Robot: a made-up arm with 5 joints.
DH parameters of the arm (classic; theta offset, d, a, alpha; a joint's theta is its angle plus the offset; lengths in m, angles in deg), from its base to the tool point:
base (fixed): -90 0.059 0 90
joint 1: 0 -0.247 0.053 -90
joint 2: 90 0.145 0.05 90
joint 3: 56.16 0 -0.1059 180
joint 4: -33.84 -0.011 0.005 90
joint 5: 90 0.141 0.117 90
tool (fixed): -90 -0.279 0 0
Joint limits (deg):
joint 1: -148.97..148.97
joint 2: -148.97..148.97
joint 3: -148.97..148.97
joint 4: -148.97..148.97
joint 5: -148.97..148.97
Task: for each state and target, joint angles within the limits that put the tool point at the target. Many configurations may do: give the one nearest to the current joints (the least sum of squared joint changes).
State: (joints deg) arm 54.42 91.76 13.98 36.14 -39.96
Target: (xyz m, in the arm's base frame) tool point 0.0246 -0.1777 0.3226
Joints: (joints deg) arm 42.07 95.33 -10.23 39.76 -35.10
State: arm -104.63 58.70 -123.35 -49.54 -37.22
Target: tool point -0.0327 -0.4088 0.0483
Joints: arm -79.29 55.06 -115.49 -18.77 -24.21
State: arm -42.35 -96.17 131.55 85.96 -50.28
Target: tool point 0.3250 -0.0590 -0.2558
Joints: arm -58.00 -117.92 125.97 88.84 -17.32
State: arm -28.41 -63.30 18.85 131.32 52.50
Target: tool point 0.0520 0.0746 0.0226
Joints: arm -20.20 -58.51 61.12 103.89 41.57
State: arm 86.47 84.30 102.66 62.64 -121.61
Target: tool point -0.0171 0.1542 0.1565
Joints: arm 83.68 87.53 96.40 73.28 -92.47
